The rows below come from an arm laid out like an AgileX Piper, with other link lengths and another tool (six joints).
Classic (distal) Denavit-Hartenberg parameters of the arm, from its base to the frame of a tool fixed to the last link. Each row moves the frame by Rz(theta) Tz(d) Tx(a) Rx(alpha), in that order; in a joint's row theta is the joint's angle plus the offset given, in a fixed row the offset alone. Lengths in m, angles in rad.
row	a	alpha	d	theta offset
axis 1	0	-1.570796	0.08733	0
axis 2	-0.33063	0	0	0.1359
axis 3	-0.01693	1.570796	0	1.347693
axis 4	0	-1.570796	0.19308	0
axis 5	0	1.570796	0	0
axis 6	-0.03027	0.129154	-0.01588	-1.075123
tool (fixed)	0	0	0.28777	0
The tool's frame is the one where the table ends.
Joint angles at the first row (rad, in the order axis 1, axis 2, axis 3, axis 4, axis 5, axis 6):
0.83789, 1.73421, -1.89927, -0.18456, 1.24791, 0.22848
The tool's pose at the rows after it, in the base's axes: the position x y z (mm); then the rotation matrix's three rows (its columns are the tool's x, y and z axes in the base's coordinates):
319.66 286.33 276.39; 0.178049 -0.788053 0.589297; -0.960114 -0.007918 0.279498; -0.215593 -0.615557 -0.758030
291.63 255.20 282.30; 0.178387 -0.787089 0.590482; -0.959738 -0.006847 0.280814; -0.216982 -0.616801 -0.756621
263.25 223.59 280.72; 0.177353 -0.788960 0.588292; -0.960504 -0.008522 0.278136; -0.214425 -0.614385 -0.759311
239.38 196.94 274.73; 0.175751 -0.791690 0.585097; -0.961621 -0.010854 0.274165; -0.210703 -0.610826 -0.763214
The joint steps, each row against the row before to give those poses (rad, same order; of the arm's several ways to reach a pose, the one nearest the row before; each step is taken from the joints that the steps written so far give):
-0.00002, -0.11581, 0.12777, 0.00001, 0.00205, -0.00002
0.00003, -0.12866, 0.12632, -0.00001, 0.00000, 0.00003
-0.00002, -0.12629, 0.12858, 0.00000, 0.00218, -0.00001
0.00002, -0.10558, 0.10822, 0.00000, 0.00389, 0.00001

